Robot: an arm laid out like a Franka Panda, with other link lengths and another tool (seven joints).
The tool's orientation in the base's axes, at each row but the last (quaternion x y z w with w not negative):
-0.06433, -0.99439, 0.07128, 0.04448
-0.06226, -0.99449, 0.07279, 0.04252
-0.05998, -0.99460, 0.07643, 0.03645
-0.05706, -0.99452, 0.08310, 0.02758
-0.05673, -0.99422, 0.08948, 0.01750
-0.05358, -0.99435, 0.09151, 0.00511
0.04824, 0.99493, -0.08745, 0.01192
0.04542, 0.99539, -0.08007, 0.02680
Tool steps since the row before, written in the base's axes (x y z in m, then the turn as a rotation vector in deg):
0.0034, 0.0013, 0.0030, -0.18, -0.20, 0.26
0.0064, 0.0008, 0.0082, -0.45, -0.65, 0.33
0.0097, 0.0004, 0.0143, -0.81, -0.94, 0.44
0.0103, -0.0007, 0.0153, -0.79, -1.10, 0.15
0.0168, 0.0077, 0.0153, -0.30, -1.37, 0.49
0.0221, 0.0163, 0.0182, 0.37, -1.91, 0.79
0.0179, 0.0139, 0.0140, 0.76, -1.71, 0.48
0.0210, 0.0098, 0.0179, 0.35, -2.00, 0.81
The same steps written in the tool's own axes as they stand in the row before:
-0.0029, 0.0012, -0.0035, 0.17, -0.26, -0.21
-0.0056, 0.0003, -0.0088, 0.39, -0.74, -0.19
-0.0086, -0.0007, -0.0149, 0.71, -1.08, -0.23
-0.0096, -0.0021, -0.0156, 0.66, -1.19, 0.08
-0.0154, 0.0066, -0.0172, 0.15, -1.46, -0.23
-0.0202, 0.0149, -0.0213, -0.57, -1.97, -0.44
-0.0170, 0.0130, -0.0159, -0.93, -1.68, -0.16
-0.0211, 0.0088, -0.0183, -0.57, -2.06, -0.46

